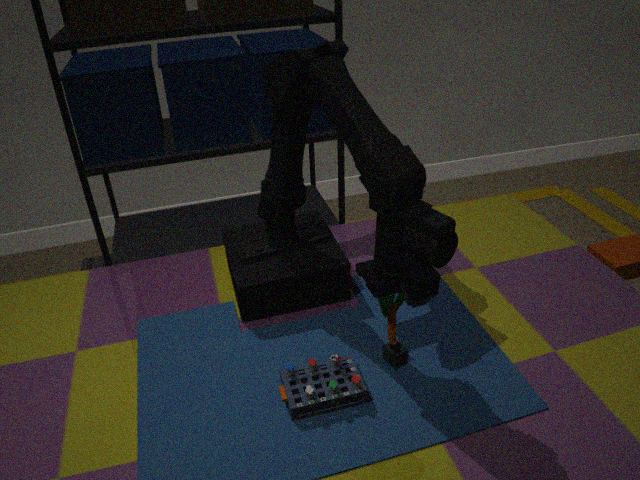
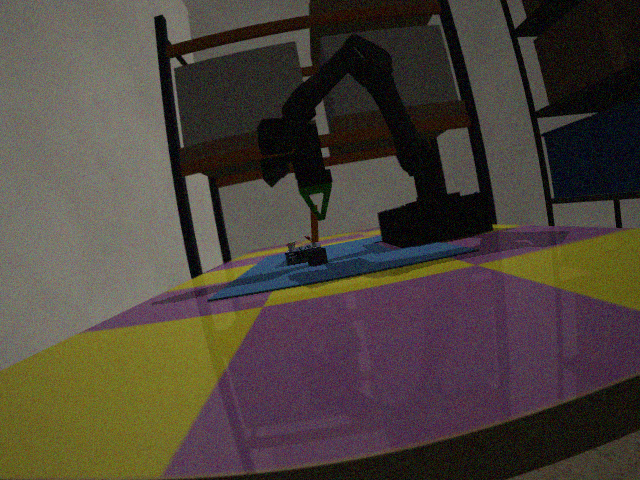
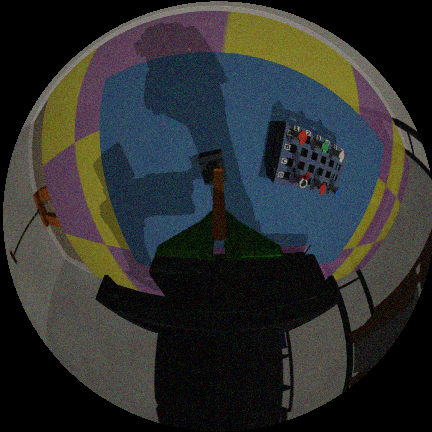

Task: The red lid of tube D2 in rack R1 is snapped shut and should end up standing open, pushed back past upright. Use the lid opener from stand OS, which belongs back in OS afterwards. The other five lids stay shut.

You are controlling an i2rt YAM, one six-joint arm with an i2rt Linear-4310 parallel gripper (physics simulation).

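Frame: origin at the arm's base, x ahead, y left, z up, level; metres.
Seen in the pictures: gripper, fingertip midpoint: (image 1: pixel 387 314) (image 2: pixel 321 220) (image 3: pixel 218 216); arm's base, origin of the base link: (image 1: pixel 282 243) (image 2: pixel 430 202).
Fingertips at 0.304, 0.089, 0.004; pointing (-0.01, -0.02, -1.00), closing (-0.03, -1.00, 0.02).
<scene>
Offsets run from my fingertips to a thing's top centre, as dx, dy, dz. "spot": to the spot under its first point. Level surfaces: height alone.
Rack R1 {+0.040, -0.145, -0.031} (image 1: pixel 325 387) (image 2: pixel 300 253) (image 3: pixel 305 158) sits on the blue mat {dz -0.091} (image 1: pixel 199 381) (image 3: pixel 257 100) with six capped tubes. At D2 a white open tube mouth {spot: +0.027, -0.111, -0.035} (image 1: pixel 334 357) (image 3: pixel 303 183) shows, with its small red lid {+0.027, -0.106, -0.032} (image 3: pixel 307 174) tipped back beside it. The other red, green, white and blue lids look shut. My gripper (image 1: pixel 390 305) (image 2: pixel 317 210) (image 3: pixel 219 241) is shut on the orange lid opener {+0.018, +0.000, +0.036} (image 1: pixel 391 328) (image 2: pixel 314 231) (image 3: pixel 219 201). The opener stands upright with its lower end at the dark stand OS {+0.025, +0.006, -0.059} (image 1: pixel 395 355) (image 3: pixel 210 160), right of the rack.
The arm's black base (image 1: pixel 290 271) (image 2: pixel 434 219) stands at the mat's back edge. A dark shelf unit (image 1: pixel 341 181) (image 2: pixel 170 143) with bins stands behind it by the wall. Purple and yellow floor tiles {dz -0.094} (image 1: pixel 109 400) surround the mat.
</scene>
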